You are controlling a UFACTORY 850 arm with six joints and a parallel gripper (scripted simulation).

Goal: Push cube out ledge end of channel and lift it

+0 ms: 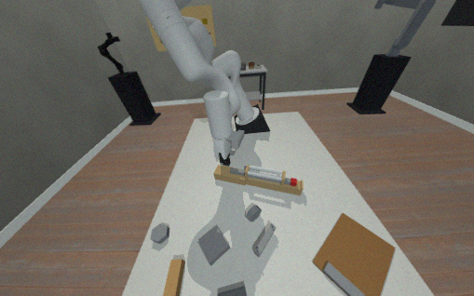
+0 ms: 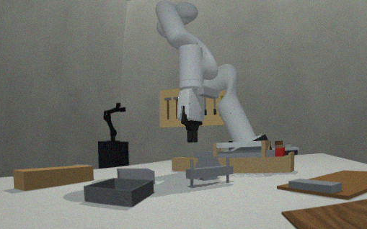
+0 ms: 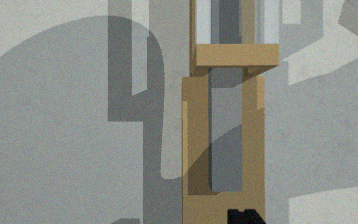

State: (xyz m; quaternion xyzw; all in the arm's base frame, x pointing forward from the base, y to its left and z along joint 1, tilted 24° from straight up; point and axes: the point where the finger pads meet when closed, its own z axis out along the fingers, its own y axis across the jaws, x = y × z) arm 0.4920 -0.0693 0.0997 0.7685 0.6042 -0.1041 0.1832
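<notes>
The red cube is 300 mm to the left of my hand, 80 mm ahead of it and 60 mm below it. The rest, counted from my hand: channel (170 mm to the left, 60 mm below, 40 mm ahead); then grey stick (80 mm to the left, 60 mm below, 20 mm ahead); then grey tray (480 mm ahead, 110 mm below, 60 mm to the left).
</notes>
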